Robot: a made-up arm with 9 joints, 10 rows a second.
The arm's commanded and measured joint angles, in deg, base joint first. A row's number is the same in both.
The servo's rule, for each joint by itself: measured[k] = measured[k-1] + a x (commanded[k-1-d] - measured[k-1]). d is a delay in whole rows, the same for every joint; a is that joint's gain. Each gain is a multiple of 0.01, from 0.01 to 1. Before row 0 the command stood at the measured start. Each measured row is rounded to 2 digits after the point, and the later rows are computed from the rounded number. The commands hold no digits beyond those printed.
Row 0, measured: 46.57 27.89 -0.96 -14.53 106.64 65.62 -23.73 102.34 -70.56
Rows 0 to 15, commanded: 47.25 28.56 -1.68 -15.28 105.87 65.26 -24.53 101.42 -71.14; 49.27 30.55 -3.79 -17.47 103.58 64.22 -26.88 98.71 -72.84; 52.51 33.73 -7.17 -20.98 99.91 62.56 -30.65 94.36 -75.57; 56.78 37.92 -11.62 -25.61 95.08 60.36 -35.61 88.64 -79.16; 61.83 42.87 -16.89 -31.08 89.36 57.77 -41.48 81.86 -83.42; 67.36 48.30 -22.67 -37.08 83.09 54.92 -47.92 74.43 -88.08; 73.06 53.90 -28.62 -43.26 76.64 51.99 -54.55 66.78 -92.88; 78.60 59.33 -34.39 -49.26 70.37 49.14 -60.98 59.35 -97.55; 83.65 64.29 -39.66 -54.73 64.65 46.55 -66.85 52.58 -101.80; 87.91 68.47 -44.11 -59.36 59.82 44.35 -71.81 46.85 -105.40; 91.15 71.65 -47.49 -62.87 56.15 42.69 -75.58 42.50 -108.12; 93.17 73.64 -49.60 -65.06 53.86 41.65 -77.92 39.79 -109.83; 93.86 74.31 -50.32 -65.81 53.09 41.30 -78.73 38.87 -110.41; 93.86 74.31 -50.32 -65.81 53.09 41.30 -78.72 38.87 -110.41; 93.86 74.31 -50.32 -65.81 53.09 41.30 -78.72 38.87 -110.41; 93.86 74.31 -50.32 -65.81 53.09 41.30 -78.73 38.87 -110.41
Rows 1 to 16, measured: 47.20 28.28 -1.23 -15.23 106.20 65.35 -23.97 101.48 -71.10; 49.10 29.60 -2.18 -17.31 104.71 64.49 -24.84 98.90 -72.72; 52.24 32.00 -4.03 -20.72 101.97 63.02 -26.58 94.68 -75.37; 56.42 35.43 -6.84 -25.27 98.04 61.00 -29.29 89.06 -78.89; 61.40 39.75 -10.56 -30.67 93.09 58.55 -32.95 82.36 -83.10; 66.88 44.71 -15.04 -36.63 87.39 55.79 -37.44 74.99 -87.73; 72.57 50.04 -20.06 -42.80 81.26 52.90 -42.57 67.35 -92.52; 78.12 55.43 -25.36 -48.81 75.05 50.04 -48.09 59.91 -97.20; 83.21 60.57 -30.65 -54.32 69.12 47.39 -53.72 53.09 -101.48; 87.53 65.15 -35.63 -59.01 63.82 45.08 -59.15 47.29 -105.13; 90.86 68.92 -40.02 -62.60 59.45 43.26 -64.08 42.84 -107.91; 92.99 71.66 -43.56 -64.89 56.26 42.04 -68.23 40.00 -109.70; 93.79 73.20 -46.06 -65.75 54.45 41.48 -71.38 38.95 -110.36; 93.85 73.84 -47.64 -65.81 53.67 41.34 -73.58 38.88 -110.41; 93.86 74.11 -48.63 -65.81 53.34 41.31 -75.12 38.87 -110.41; 93.86 74.23 -49.26 -65.81 53.20 41.30 -76.20 38.87 -110.41
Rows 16 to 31, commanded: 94.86 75.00 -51.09 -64.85 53.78 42.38 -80.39 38.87 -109.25; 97.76 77.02 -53.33 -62.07 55.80 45.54 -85.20 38.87 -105.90; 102.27 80.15 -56.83 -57.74 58.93 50.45 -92.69 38.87 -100.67; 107.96 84.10 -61.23 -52.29 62.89 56.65 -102.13 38.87 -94.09; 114.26 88.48 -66.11 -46.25 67.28 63.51 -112.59 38.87 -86.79; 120.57 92.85 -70.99 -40.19 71.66 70.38 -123.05 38.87 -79.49; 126.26 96.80 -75.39 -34.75 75.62 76.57 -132.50 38.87 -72.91; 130.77 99.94 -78.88 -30.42 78.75 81.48 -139.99 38.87 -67.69; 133.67 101.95 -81.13 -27.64 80.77 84.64 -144.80 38.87 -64.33; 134.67 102.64 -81.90 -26.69 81.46 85.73 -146.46 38.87 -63.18; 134.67 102.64 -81.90 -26.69 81.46 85.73 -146.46 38.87 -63.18; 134.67 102.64 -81.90 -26.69 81.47 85.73 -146.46 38.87 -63.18; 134.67 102.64 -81.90 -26.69 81.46 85.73 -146.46 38.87 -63.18; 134.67 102.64 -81.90 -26.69 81.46 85.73 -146.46 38.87 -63.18; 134.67 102.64 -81.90 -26.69 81.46 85.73 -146.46 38.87 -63.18; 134.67 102.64 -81.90 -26.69 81.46 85.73 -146.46 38.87 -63.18
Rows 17 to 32, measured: 94.78 74.68 -49.94 -64.92 53.53 42.12 -77.46 38.87 -109.33; 97.52 76.04 -51.19 -62.27 54.82 44.72 -79.78 38.87 -106.14; 101.89 78.42 -53.28 -58.06 57.16 49.07 -83.65 38.87 -101.05; 107.47 81.71 -56.22 -52.69 60.43 54.83 -89.19 38.87 -94.58; 113.72 85.64 -59.88 -46.70 64.33 61.43 -96.21 38.87 -87.34; 120.02 89.82 -63.99 -40.65 68.51 68.23 -104.26 38.87 -80.04; 125.76 93.87 -68.21 -35.16 72.56 74.57 -112.73 38.87 -73.41; 130.37 97.39 -72.16 -30.75 76.09 79.82 -120.91 38.87 -68.09; 133.41 100.03 -75.48 -27.86 78.76 83.48 -128.08 38.87 -64.59; 134.57 101.54 -77.86 -26.77 80.30 85.19 -133.59 38.87 -63.28; 134.66 102.18 -79.35 -26.70 80.96 85.60 -137.45 38.87 -63.19; 134.67 102.45 -80.29 -26.69 81.25 85.70 -140.15 38.87 -63.18; 134.67 102.56 -80.89 -26.69 81.37 85.72 -142.04 38.87 -63.18; 134.67 102.61 -81.26 -26.69 81.42 85.73 -143.37 38.87 -63.18; 134.67 102.63 -81.50 -26.69 81.44 85.73 -144.30 38.87 -63.18; 134.67 102.64 -81.65 -26.69 81.45 85.73 -144.95 38.87 -63.18
